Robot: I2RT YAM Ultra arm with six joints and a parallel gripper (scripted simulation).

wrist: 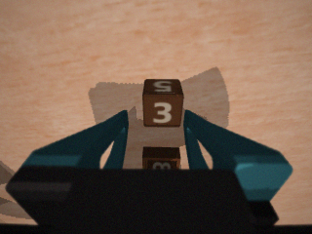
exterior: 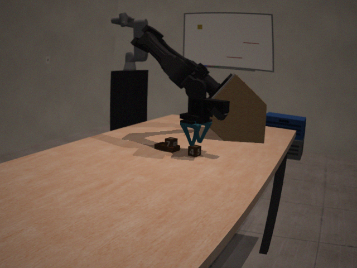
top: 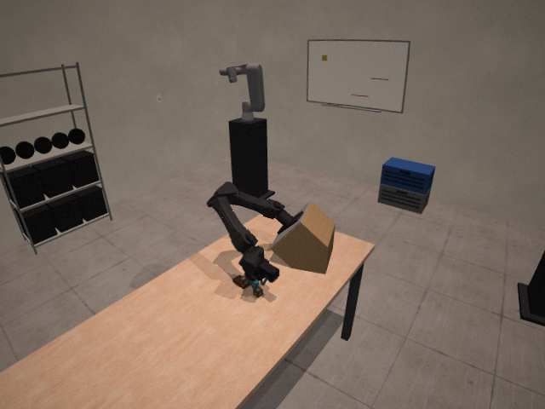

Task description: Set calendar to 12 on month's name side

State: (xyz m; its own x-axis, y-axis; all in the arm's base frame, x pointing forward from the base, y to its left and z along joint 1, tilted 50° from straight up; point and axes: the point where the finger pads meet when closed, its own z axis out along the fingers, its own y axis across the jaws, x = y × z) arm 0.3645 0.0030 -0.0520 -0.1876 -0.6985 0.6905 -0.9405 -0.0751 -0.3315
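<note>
The cube is 90 mm to the right of my hand, 20 mm below it and 10 mm behind it. From my hand the other things lie so: dark brown calendar tray (110 mm to the right, 40 mm below, 20 mm behind).
</note>
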